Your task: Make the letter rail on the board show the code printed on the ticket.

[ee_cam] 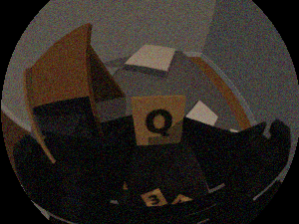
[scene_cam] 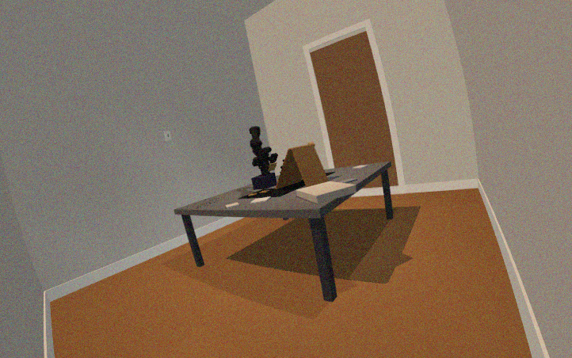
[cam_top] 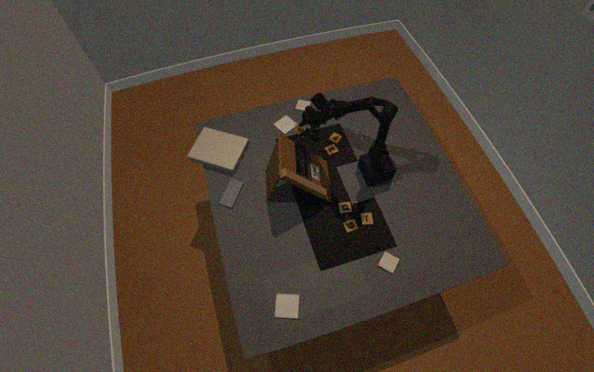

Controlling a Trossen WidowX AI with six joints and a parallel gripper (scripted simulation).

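The white ticket is 1 cm behind my gripper tip, 20 cm to the left of it and 8 cm below it. Also, from my gripper tip: black mat (11 cm behind, 28 cm to the left, 17 cm below); then grey slab (41 cm ahead, 14 cm to the left, 17 cm below); then letter tile (22 cm behind, 1 cm to the right, 17 cm below).
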